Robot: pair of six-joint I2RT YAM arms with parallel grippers.
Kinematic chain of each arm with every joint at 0, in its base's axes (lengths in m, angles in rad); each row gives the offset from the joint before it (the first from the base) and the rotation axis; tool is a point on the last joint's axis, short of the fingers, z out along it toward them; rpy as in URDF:
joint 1: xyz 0 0 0.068 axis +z
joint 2: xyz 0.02 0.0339 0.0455 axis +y
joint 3: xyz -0.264 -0.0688 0 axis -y
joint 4: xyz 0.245 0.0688 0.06 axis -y
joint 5: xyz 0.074 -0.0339 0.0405 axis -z
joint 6: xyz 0.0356 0 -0.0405 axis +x
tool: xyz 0 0 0 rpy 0 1.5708 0
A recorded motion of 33 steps. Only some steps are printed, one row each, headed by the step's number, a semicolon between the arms.
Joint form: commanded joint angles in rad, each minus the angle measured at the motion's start. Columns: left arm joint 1, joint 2, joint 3, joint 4, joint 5, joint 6; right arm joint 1, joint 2, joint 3, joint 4, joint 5, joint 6.
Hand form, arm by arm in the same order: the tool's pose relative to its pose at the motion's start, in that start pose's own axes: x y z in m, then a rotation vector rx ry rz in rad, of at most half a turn. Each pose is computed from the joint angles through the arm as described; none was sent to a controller.
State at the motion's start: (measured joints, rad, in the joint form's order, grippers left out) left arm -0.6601 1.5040 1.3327 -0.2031 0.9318 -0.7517; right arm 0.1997 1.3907 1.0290 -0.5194 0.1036 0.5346
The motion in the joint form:
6: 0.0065 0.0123 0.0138 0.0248 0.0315 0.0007; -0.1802 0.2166 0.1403 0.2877 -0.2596 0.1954
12: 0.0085 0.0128 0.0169 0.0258 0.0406 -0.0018; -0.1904 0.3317 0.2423 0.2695 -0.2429 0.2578
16: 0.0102 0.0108 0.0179 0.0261 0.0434 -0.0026; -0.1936 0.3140 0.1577 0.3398 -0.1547 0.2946
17: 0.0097 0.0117 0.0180 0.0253 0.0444 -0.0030; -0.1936 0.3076 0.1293 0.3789 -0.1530 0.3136
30: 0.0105 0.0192 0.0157 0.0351 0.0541 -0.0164; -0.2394 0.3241 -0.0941 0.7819 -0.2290 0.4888
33: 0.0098 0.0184 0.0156 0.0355 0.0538 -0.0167; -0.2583 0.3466 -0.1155 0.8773 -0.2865 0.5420
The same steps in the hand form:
6: -0.0049 -0.0010 -0.0001 0.0303 0.0048 0.0207; -0.0703 -0.0182 0.0456 -0.2317 -0.0966 0.3152
12: -0.0056 -0.0017 -0.0007 0.0373 0.0079 0.0208; -0.0864 -0.0167 0.0699 -0.1981 -0.0773 0.3891
16: -0.0059 -0.0025 -0.0017 0.0398 0.0070 0.0224; -0.0730 -0.0270 0.0765 -0.1274 -0.1290 0.4361
17: -0.0058 -0.0023 -0.0013 0.0402 0.0088 0.0208; -0.0694 -0.0285 0.0780 -0.1372 -0.1429 0.4543
30: -0.0062 0.0002 0.0001 0.0467 0.0151 0.0074; -0.0431 -0.0551 0.1022 -0.2895 -0.2327 0.6340
33: -0.0061 -0.0001 0.0001 0.0472 0.0151 0.0081; -0.0435 -0.0605 0.1075 -0.3628 -0.2376 0.6792

